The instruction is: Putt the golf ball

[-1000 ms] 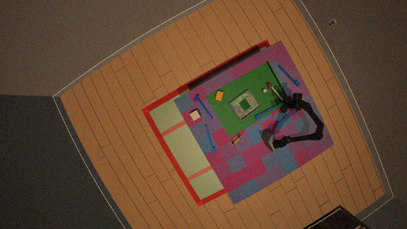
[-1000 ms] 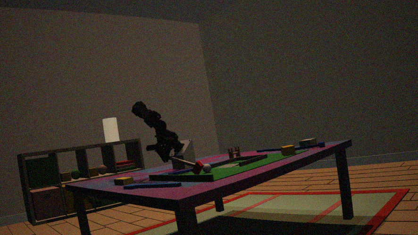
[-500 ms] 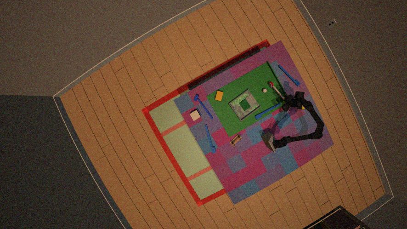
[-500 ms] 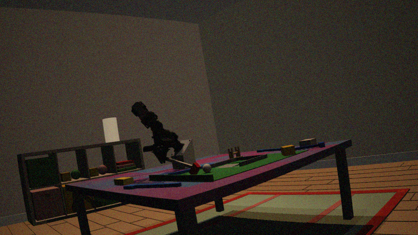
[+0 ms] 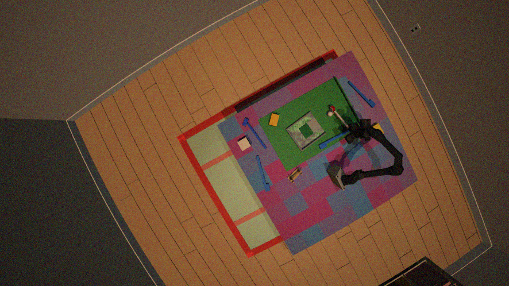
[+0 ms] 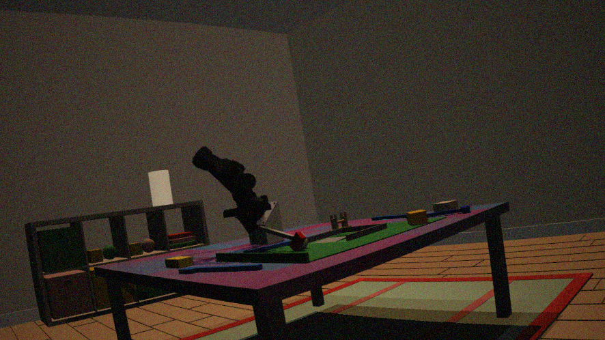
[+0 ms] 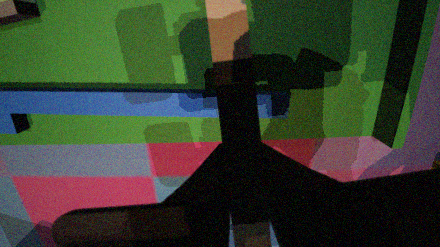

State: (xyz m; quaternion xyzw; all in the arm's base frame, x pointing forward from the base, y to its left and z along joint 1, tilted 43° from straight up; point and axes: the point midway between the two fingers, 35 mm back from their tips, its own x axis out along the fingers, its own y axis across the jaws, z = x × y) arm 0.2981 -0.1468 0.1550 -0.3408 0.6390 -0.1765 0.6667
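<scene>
Now: gripper tip 11 cm short of the red putter and 3 cm to the right of it. Also, from my gripper tip: golf ball 20 cm ahead, 8 cm to the left, 5 cm below; then putter stand 53 cm to the left, 15 cm behind, 4 cm below; then orange block 51 cm to the left, 33 cm ahead, 5 cm below.
</scene>
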